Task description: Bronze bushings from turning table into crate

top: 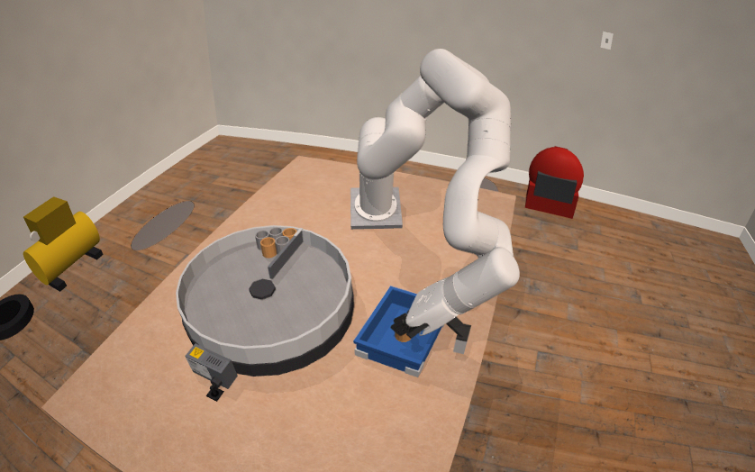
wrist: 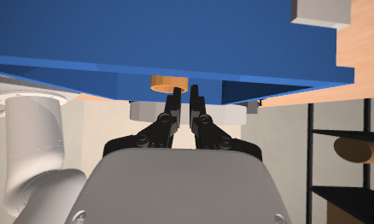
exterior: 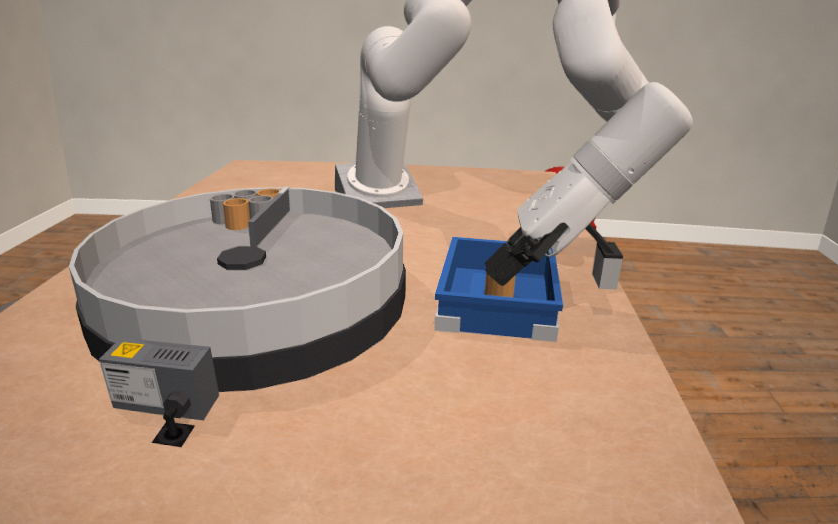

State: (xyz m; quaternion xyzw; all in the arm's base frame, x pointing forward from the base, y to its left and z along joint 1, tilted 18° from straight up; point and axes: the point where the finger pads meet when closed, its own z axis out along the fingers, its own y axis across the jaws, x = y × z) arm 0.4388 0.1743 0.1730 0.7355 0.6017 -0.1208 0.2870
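The blue crate is 2 cm behind my hand and 4 cm below it. Also, from my hand: turning table 2 cm behind, 34 cm to the right, 1 cm below.
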